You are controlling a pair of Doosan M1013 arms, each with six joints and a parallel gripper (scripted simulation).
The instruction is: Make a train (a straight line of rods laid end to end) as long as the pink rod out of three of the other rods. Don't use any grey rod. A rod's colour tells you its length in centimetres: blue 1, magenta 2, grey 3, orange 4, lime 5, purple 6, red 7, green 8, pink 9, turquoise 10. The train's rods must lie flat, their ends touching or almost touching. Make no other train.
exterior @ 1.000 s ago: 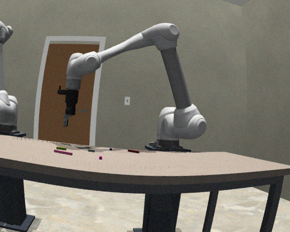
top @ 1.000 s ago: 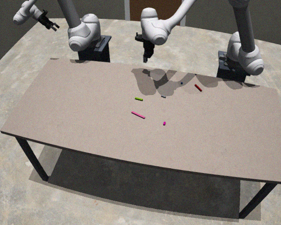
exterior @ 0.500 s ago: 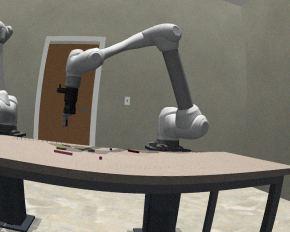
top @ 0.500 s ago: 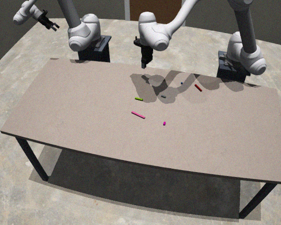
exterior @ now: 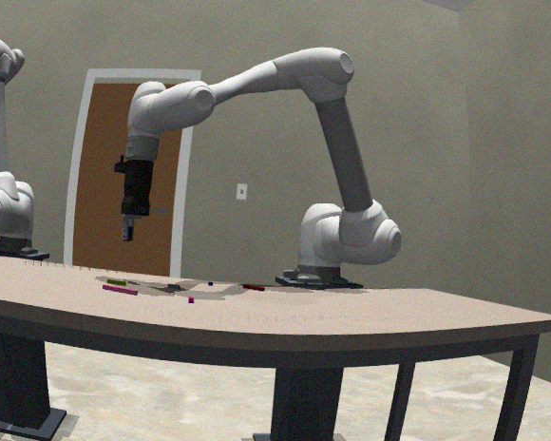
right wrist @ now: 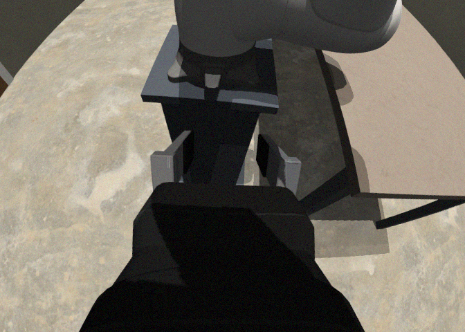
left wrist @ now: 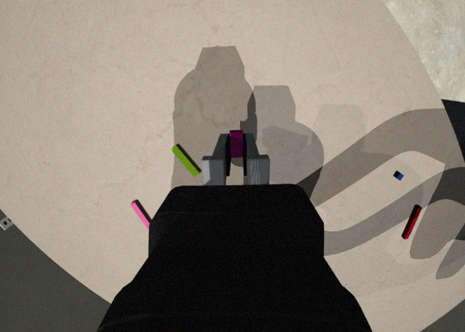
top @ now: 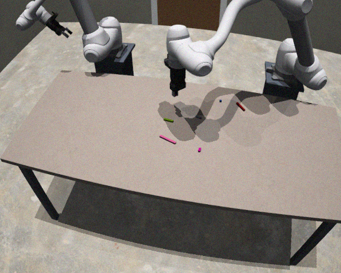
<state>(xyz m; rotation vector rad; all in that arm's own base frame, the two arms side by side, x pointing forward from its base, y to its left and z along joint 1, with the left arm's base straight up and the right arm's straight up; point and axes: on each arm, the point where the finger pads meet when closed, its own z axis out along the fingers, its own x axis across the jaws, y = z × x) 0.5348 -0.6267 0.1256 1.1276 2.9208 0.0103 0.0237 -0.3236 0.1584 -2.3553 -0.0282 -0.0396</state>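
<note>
Now: left hand 120 mm above the lime rod, 90 mm short of it and 20 mm to the left of it. The rest, counted from my left hand: blue rod 230 mm to the left, 130 mm behind, 120 mm below; grey rod 130 mm to the left, 120 mm below, 30 mm ahead; pink rod 220 mm ahead, 120 mm below, 10 mm to the left.
</note>
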